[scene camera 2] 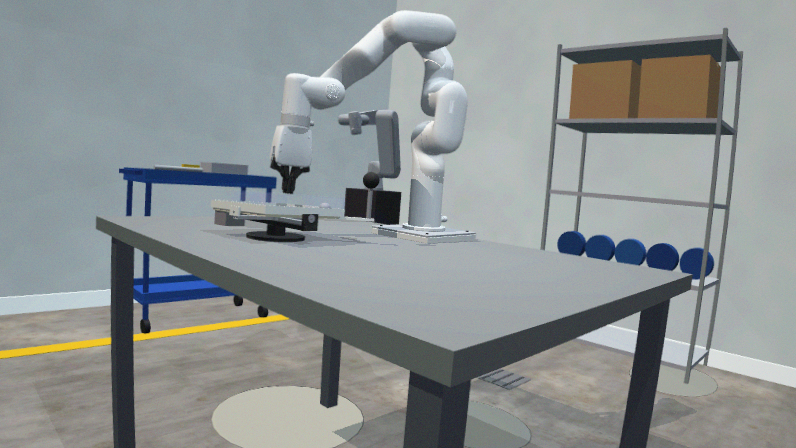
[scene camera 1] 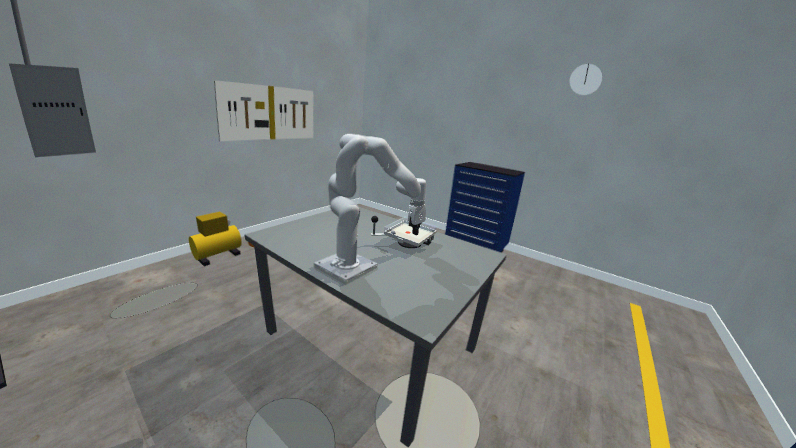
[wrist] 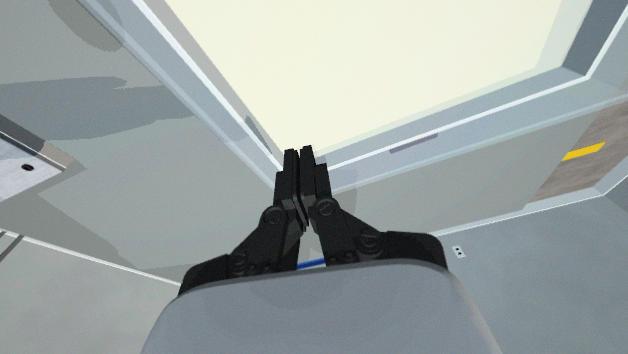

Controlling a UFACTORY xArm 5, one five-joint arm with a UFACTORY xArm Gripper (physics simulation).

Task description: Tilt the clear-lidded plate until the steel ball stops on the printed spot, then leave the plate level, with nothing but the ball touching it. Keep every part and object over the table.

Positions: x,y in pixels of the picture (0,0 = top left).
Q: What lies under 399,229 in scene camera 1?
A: A clear-lidded plate.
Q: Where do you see a clear-lidded plate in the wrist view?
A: At 375,96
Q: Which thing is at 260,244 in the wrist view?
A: My gripper.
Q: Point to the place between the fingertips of my gripper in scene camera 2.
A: At 287,193
